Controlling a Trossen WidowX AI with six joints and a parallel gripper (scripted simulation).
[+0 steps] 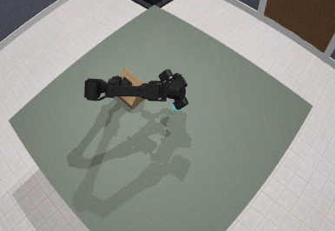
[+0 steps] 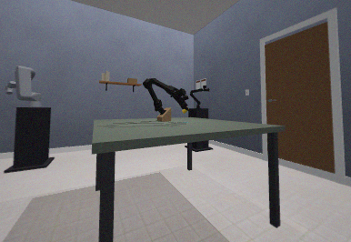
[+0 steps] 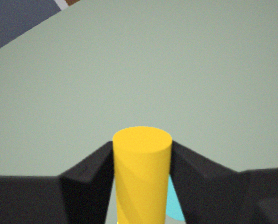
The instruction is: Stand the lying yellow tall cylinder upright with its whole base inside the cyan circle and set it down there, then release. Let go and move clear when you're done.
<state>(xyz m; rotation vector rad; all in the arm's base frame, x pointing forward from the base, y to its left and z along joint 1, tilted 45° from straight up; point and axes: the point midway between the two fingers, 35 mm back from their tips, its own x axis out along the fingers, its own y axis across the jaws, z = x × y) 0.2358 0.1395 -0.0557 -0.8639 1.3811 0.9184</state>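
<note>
My hand is 10 mm past the yellow tall cylinder and 30 mm above it. From my hand the other things lie so: cyan circle: 10 mm ahead, 10 mm to the right, 140 mm below.
</note>
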